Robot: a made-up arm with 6 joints.
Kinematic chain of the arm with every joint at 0, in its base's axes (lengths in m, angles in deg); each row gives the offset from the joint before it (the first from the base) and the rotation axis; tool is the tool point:
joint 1: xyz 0 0 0.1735 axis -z
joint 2: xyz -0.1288 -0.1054 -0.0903 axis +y
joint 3: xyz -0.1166 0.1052 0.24 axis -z
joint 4: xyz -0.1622 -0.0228 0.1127 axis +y
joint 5: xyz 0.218 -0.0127 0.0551 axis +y
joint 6: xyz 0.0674 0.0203 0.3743 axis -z
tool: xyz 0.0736 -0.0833 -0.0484
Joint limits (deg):
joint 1: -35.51..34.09
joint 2: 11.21..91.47
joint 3: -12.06..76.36
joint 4: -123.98..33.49
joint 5: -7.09..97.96
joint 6: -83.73..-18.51
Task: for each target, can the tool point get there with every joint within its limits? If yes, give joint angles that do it. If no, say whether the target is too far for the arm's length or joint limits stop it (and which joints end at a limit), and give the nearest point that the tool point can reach.
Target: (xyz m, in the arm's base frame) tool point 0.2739 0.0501 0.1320
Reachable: yes | joints -19.81 35.16 6.86 10.70 65.54 -58.90
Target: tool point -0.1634 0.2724 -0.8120
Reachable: no: joint limits stop it (at a limit: joint 1, joint 2, joint 3) | nearest point 0.0465 0.1604 -0.2205 | short by 0.638 m
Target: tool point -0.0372 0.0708 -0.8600
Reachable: no: joint limits stop it (at a limit: joint 1, joint 2) | nearest point 0.0829 0.0983 -0.2334 | short by 0.639 m
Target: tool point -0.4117 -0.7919 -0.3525
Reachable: no: joint limits stop it (at a limit: joint 1, joint 2) | nearest point -0.0684 -0.3984 -0.0346 | short by 0.611 m
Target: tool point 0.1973 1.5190 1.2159
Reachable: no: too far | nearest point 0.0080 0.7274 0.7967 | short by 0.916 m
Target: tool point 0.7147 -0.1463 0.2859
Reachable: yes | joints 9.98 83.39 30.89 -28.31 2.50 -51.23
